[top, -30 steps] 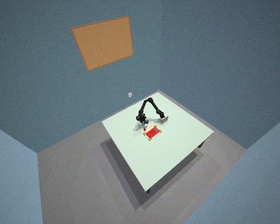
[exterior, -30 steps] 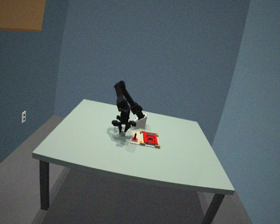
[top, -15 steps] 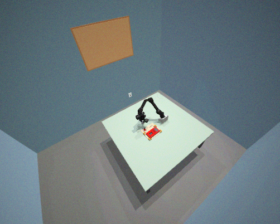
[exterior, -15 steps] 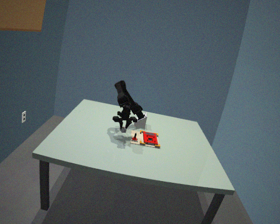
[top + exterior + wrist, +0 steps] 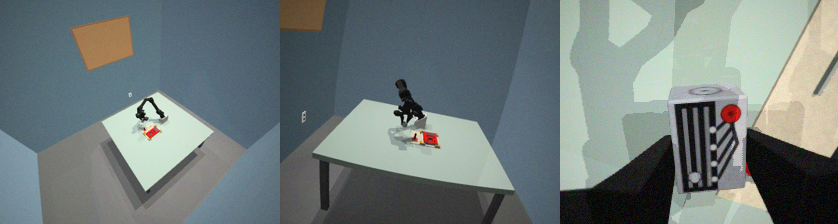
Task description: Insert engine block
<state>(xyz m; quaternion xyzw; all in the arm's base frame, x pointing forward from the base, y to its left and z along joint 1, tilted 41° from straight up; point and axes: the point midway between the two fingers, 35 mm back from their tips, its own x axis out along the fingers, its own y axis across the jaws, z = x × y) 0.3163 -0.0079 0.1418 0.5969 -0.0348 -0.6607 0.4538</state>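
Right now my gripper tip is 4 cm past the pale base plate, 19 cm to the right of it and 9 cm above it. Round my gripper tip: grey holder: 3 cm ahead, 11 cm to the left, 7 cm below; grey engine block: 1 cm below.
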